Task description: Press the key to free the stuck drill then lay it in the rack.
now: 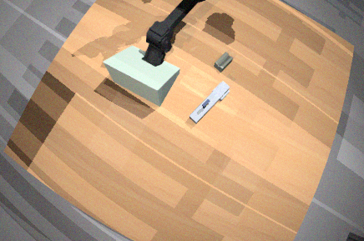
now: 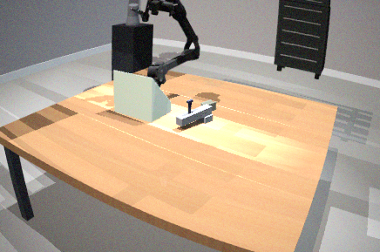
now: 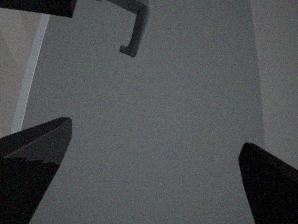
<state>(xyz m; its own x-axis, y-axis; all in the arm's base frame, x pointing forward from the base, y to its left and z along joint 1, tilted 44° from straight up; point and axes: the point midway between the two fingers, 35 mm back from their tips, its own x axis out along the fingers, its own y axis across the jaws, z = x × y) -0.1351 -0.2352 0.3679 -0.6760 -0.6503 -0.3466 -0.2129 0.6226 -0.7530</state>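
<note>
Right now the dark blue key is 430 mm ahead of my gripper tip, 420 mm below it and 110 mm to the right of it. From my gripper tip the other things lie so: grey rack 490 mm below, 410 mm ahead, 110 mm to the left; drill 460 mm below, 450 mm ahead, 50 mm to the right.
</note>
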